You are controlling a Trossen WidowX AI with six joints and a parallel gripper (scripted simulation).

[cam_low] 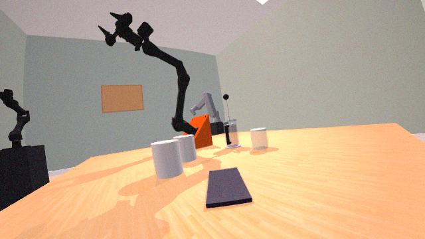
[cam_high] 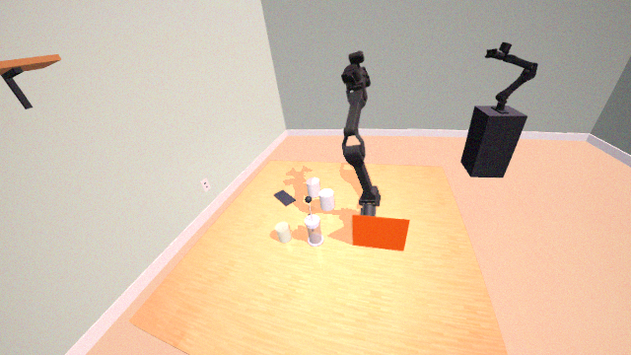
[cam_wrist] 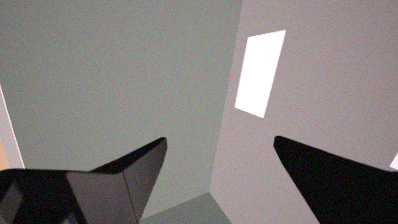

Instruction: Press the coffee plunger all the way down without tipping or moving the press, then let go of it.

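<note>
Right now the coffee press is 20 cm ahead of my gripper tip, 52 cm to the left of it and 58 cm below it.
</note>
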